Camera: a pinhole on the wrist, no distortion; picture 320 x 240 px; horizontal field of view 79.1 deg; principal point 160.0 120.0 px. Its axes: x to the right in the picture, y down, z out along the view. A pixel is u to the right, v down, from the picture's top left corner.
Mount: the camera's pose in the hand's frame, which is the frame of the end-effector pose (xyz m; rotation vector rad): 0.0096 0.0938 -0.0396 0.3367 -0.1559 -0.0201
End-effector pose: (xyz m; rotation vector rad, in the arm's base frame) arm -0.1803 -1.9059 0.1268 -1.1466 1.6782 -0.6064
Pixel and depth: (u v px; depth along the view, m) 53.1 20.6 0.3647
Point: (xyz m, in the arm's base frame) 0.1071 -1.7457 0.3067
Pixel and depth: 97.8 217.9 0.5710
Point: 0.2737 -1.5253 -0.1324
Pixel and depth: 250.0 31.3 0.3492
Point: 0.1175 -2.0572 0.1172
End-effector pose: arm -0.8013 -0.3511 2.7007 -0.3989 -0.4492 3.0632
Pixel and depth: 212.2 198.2 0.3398
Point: -0.9294 -0.5458 2.9697
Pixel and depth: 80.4 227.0 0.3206
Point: -0.7082 -0.5994 2.9731
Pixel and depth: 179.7 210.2 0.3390
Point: -0.8739 -0.5698 2.9750
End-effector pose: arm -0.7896 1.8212 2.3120 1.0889 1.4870 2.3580
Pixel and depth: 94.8 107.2 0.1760
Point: -0.6556 1.8520 2.3248
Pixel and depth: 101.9 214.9 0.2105
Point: -0.5800 1.8492 2.4179
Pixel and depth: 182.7 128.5 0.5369
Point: -0.4884 2.1930 2.3713
